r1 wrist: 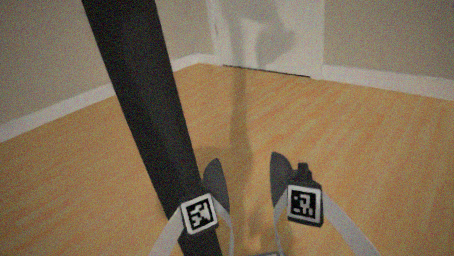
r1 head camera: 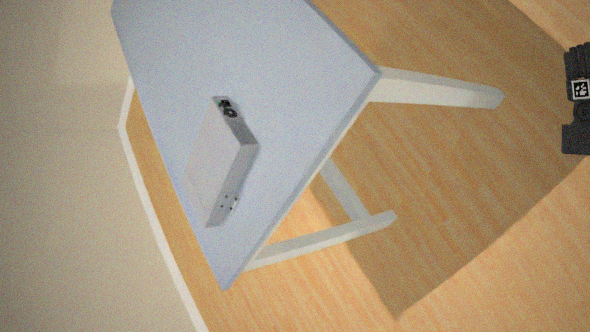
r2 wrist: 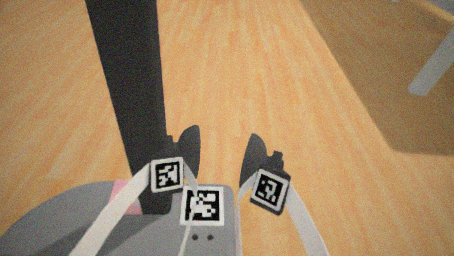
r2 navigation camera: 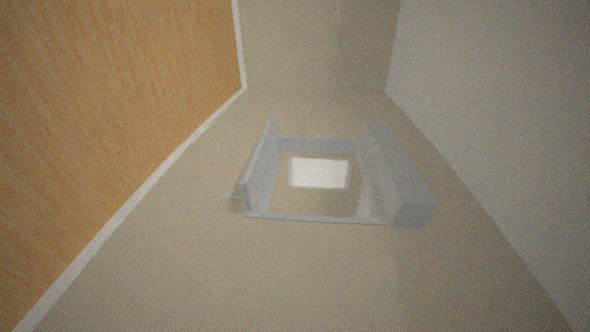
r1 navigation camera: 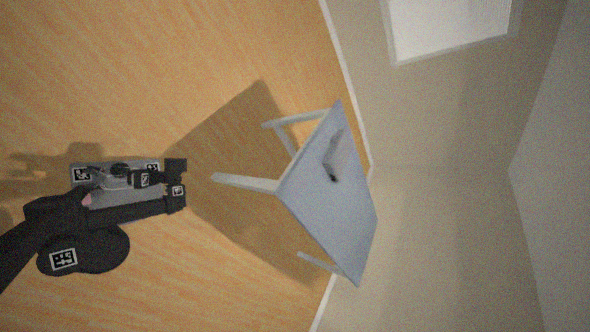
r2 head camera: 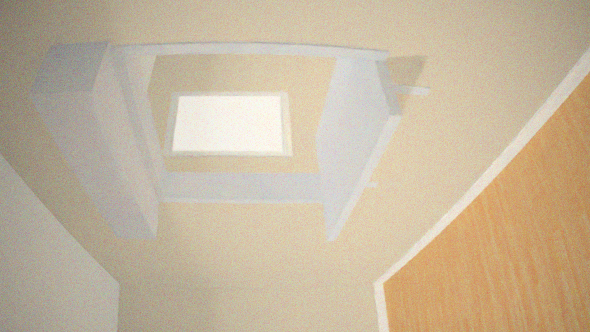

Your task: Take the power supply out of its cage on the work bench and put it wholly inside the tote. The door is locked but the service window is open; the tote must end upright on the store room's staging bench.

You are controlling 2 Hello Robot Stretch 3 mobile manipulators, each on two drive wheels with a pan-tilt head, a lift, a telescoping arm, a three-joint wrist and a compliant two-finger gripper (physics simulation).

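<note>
A grey box-shaped cage (r1 head camera: 215, 155) (r1 navigation camera: 333, 145) lies on the pale blue work bench (r1 head camera: 300, 75) (r1 navigation camera: 340, 225). Black round parts show at one end and small holes at the other. I cannot tell the power supply apart from it. My r1 gripper (r1 wrist: 248, 175) is open and empty, above the floor and away from the bench. My r2 gripper (r2 wrist: 221, 152) is open and empty, above its own base. The open service window's pale frame (r2 head camera: 240, 187) (r2 navigation camera: 320, 145) shows in r2's head and navigation views. The tote does not show.
A door (r1 wrist: 270, 40) stands across the floor from r1's gripper. r1's wrist parts (r1 head camera: 577, 110) (r1 navigation camera: 175, 192) are near the bench. A wall runs close behind the bench. A table leg (r2 wrist: 435, 65) shows right of r2's gripper. A sill panel (r2 head camera: 355, 135) juts from the service window.
</note>
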